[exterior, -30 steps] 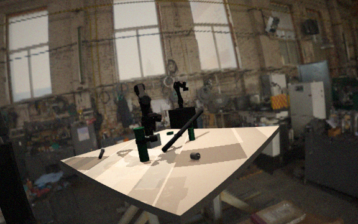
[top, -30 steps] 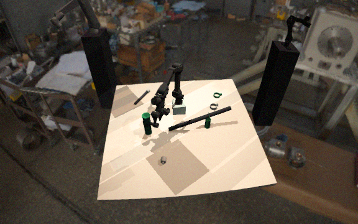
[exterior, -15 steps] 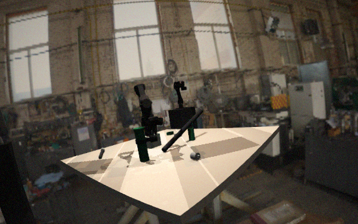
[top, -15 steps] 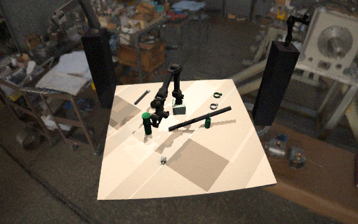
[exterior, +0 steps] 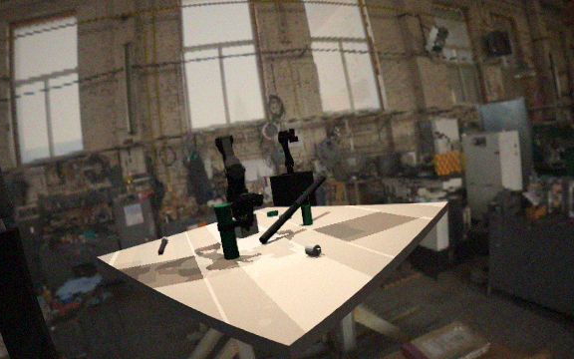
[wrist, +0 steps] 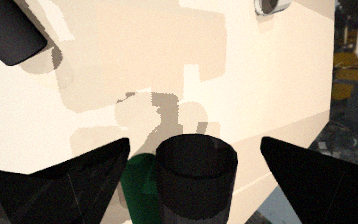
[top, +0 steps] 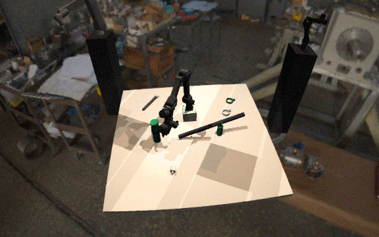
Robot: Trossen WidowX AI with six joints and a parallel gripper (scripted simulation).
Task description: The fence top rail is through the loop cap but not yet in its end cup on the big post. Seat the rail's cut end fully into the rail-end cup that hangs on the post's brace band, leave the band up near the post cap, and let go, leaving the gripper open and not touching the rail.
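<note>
Now: gripper tip 20 mm past the dark rail-end cup, 20 mm to the left of it and 20 mm below it. Round my gripper tip: small grey cylinder 250 mm ahead, 70 mm to the left, 90 mm below; then small green post 130 mm behind, 420 mm to the left.
</note>
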